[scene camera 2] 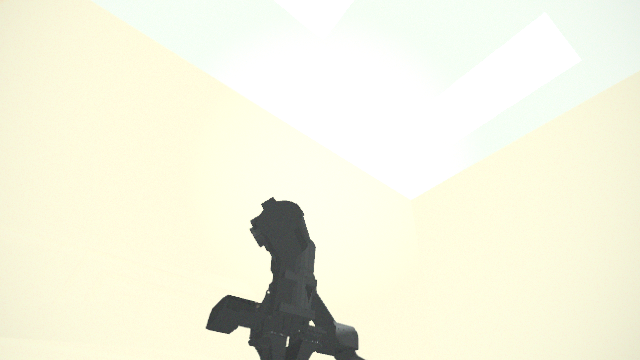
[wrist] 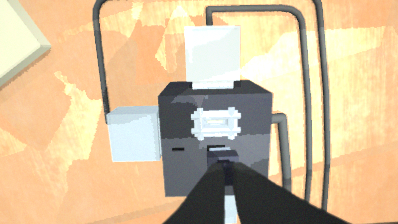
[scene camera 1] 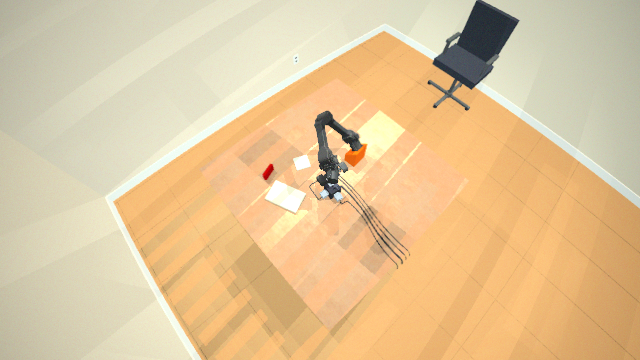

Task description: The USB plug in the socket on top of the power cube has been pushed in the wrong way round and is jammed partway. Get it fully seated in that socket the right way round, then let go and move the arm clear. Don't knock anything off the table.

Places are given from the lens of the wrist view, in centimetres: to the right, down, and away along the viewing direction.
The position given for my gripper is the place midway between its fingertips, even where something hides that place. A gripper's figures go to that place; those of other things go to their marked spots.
my gripper point(wrist: 226, 172): 1, 3, 10
power cube point(wrist: 184, 158): -1, 3, 17
USB socket point(wrist: 206, 123): 0, 1, 17
